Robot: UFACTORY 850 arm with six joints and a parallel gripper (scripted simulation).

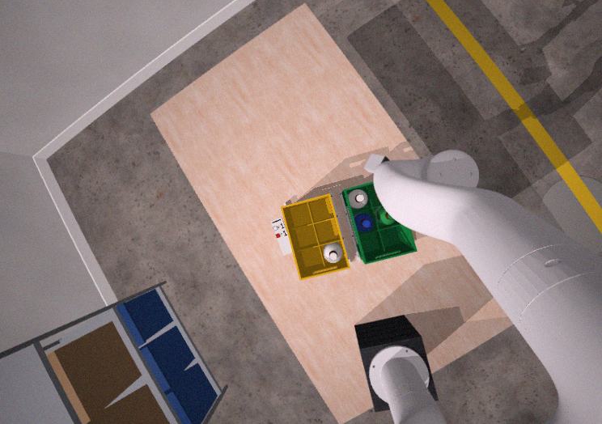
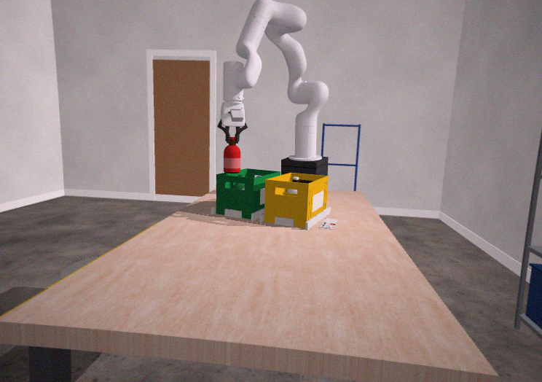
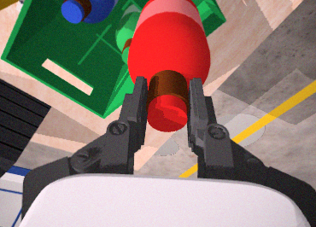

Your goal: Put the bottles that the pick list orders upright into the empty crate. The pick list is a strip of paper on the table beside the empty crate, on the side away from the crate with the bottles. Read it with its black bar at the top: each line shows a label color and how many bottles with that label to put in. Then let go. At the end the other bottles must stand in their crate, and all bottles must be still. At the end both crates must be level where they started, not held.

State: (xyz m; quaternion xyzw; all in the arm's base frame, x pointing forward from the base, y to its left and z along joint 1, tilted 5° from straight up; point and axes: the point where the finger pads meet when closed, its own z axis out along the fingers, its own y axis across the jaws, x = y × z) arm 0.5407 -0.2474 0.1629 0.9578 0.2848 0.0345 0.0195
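Right now the red-label bottle is 70 mm below my hand. From my hand the other things lie so: blue-label bottle: 70 mm behind, 110 mm to the left, 240 mm below; then green bottle: 80 mm behind, 20 mm to the left, 240 mm below; then green crate: 70 mm behind, 60 mm to the left, 250 mm below.
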